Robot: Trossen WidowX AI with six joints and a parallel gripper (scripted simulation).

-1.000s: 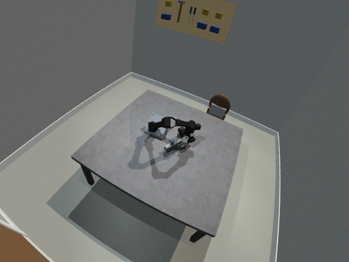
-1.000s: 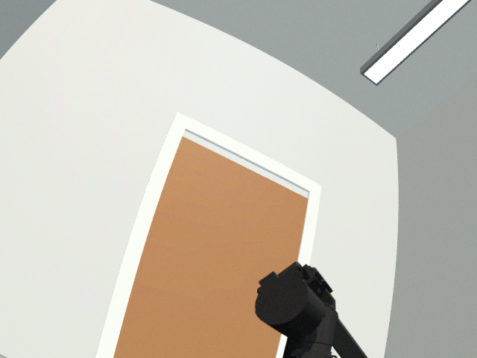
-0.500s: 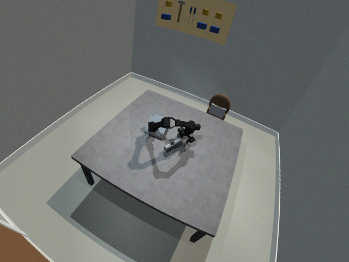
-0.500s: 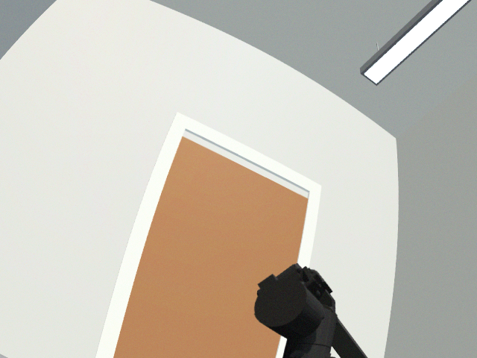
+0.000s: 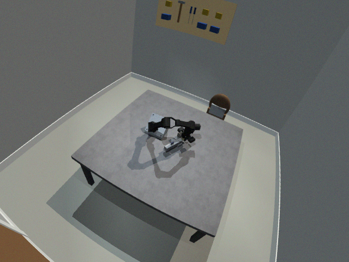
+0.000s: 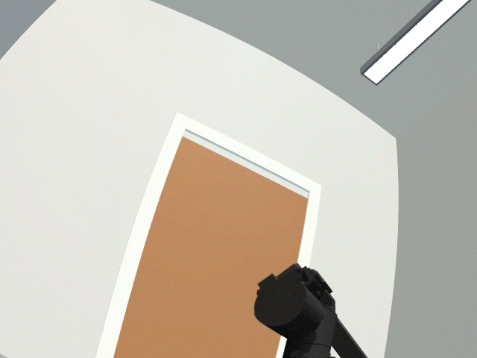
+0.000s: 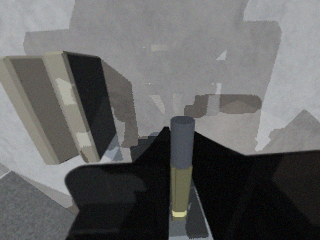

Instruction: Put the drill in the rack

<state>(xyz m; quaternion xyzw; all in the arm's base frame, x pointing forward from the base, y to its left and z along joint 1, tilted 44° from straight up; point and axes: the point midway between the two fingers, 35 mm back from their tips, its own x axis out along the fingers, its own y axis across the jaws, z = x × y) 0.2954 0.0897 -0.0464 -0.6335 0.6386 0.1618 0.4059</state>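
The drill is 4 cm to the right of my gripper tip, 3 cm above it and 1 cm behind it. Also, from my gripper tip: grey fixture block: 13 cm to the right, 4 cm behind, 3 cm above; rack: 6 cm behind, 5 cm to the left, 1 cm above; blue key: 16 cm to the right, 5 cm behind, 4 cm above.
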